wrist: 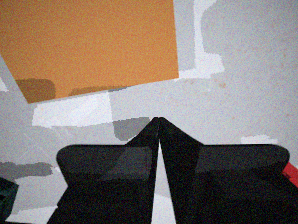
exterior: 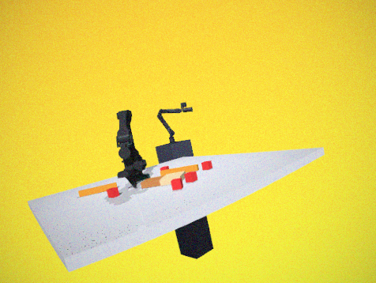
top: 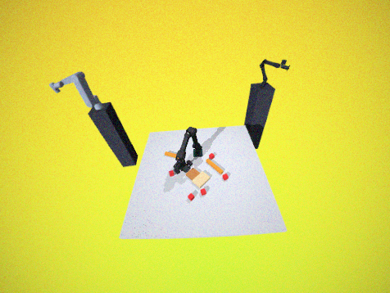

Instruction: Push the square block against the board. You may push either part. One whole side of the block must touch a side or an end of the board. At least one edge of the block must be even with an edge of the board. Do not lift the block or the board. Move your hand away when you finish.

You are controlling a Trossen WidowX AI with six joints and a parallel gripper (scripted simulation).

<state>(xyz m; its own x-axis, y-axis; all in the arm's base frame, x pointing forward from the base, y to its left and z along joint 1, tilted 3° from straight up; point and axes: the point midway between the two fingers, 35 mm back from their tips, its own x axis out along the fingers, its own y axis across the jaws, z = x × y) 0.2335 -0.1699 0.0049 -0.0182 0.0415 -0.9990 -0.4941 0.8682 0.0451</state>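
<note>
My gripper tip is now 8 cm to the right of the brown square block, 5 cm short of it and 1 cm below it. The rest, counted from my gripper tip: pale tan board (15 cm to the left, 12 cm ahead, 1 cm above).
</note>
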